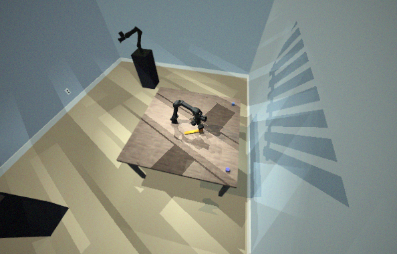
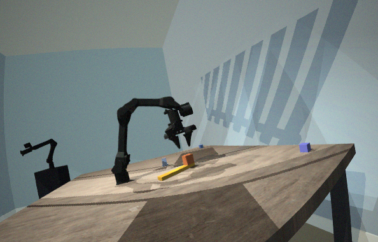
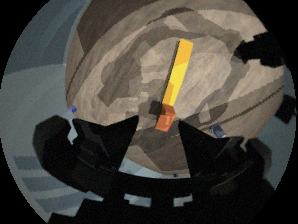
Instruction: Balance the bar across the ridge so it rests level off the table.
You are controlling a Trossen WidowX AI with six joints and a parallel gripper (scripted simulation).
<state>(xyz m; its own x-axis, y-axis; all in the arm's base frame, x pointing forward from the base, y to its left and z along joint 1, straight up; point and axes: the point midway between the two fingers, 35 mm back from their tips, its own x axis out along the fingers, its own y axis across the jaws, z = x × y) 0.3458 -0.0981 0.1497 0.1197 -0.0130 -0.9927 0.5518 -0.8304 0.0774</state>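
Right now my gripper tip is 250 mm to the right of the grey-blue piece, 110 mm above it and 80 mm past it. Round my gripper tip: purple cube 400 mm to the right, 390 mm ahead, 100 mm below.
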